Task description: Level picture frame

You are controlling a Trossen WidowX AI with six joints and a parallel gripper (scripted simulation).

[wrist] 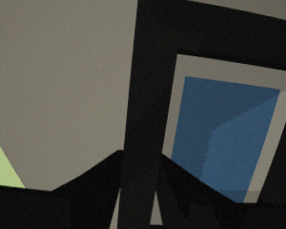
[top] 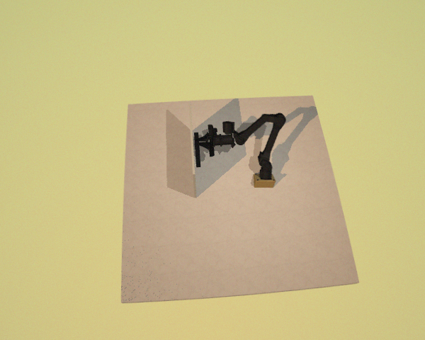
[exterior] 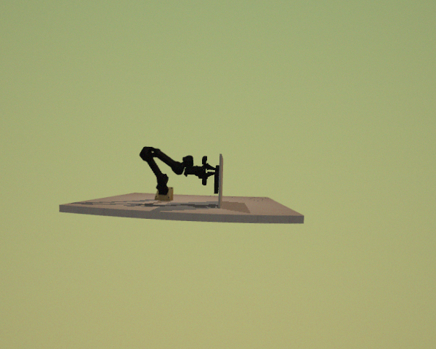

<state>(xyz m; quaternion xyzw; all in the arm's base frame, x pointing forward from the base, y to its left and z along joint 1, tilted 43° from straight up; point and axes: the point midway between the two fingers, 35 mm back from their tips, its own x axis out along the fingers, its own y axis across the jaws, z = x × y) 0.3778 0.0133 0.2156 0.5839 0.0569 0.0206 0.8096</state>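
Right now my gripper tip is 20 mm to the right of the picture frame and 50 mm above it. From my gripper tip the other things lie so: wall panel (10 mm ahead, 20 mm to the left, 60 mm below).
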